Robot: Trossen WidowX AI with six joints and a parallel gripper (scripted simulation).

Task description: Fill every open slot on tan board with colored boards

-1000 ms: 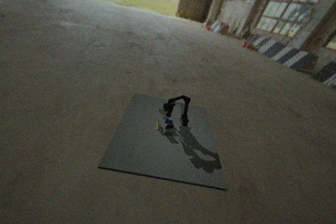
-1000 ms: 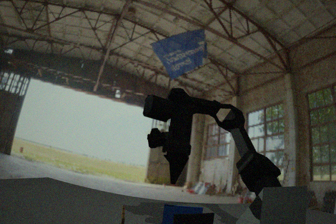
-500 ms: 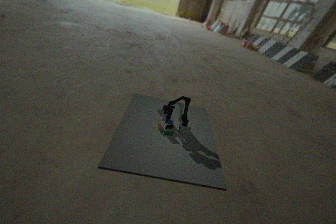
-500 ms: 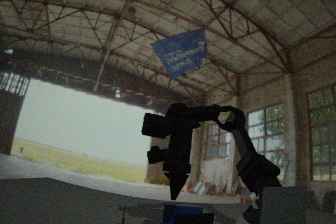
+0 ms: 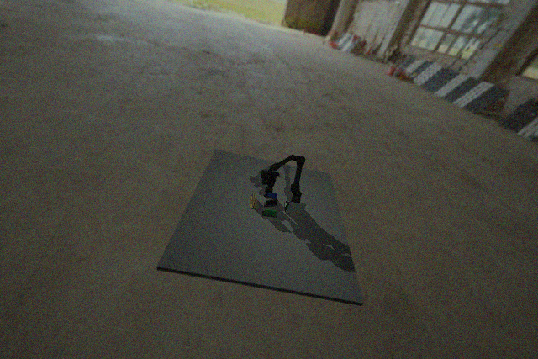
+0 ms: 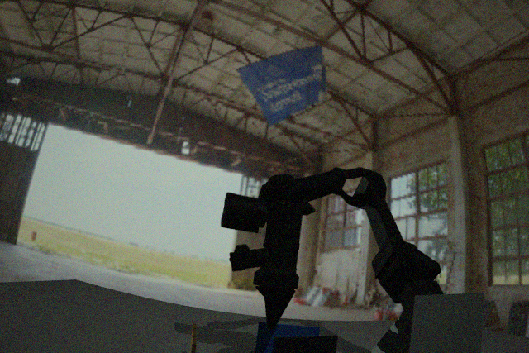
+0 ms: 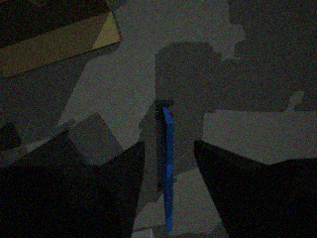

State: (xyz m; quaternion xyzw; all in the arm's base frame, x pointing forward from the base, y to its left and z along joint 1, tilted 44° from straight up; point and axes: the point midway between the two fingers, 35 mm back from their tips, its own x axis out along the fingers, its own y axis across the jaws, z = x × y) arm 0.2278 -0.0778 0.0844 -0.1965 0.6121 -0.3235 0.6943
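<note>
Now: gripper tip 30 mm past the blue board, 10 mm to the right of it and 40 mm above it. The rest, counted from my gripper tip: green board (20 mm behind, 210 mm to the left, 40 mm below); tan board (120 mm ahead, 90 mm to the left, 40 mm below); dark flat piece (30 mm behind, 100 mm to the left, 40 mm below).
</note>
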